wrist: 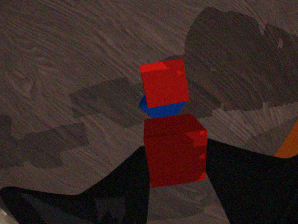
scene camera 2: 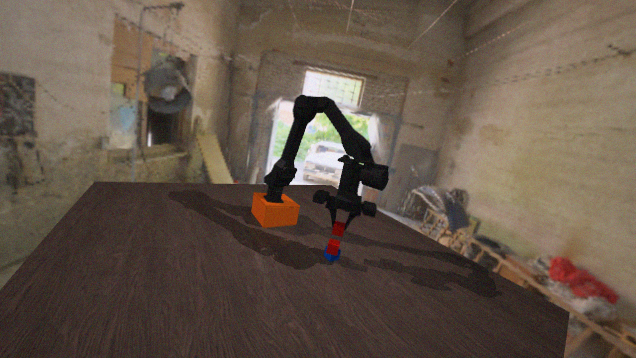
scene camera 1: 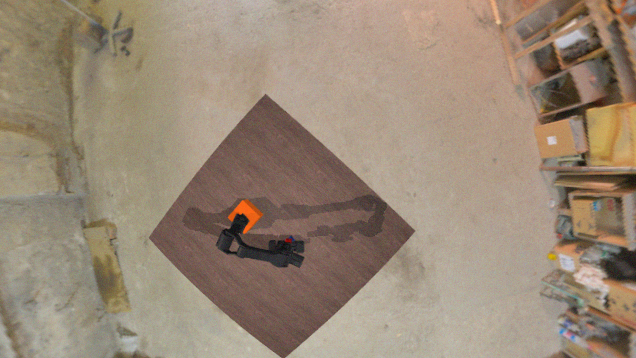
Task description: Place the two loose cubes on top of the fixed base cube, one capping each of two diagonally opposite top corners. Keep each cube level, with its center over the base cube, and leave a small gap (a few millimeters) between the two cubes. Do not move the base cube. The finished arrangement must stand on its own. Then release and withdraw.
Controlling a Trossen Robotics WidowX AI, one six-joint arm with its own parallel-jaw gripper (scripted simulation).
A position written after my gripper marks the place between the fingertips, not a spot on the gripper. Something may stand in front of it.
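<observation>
Gripper (scene camera 2: 338,228) holding a red cube (wrist: 175,147). The wrist view also shows my gripper (wrist: 173,148). Further red cube (wrist: 165,83) present.
</observation>
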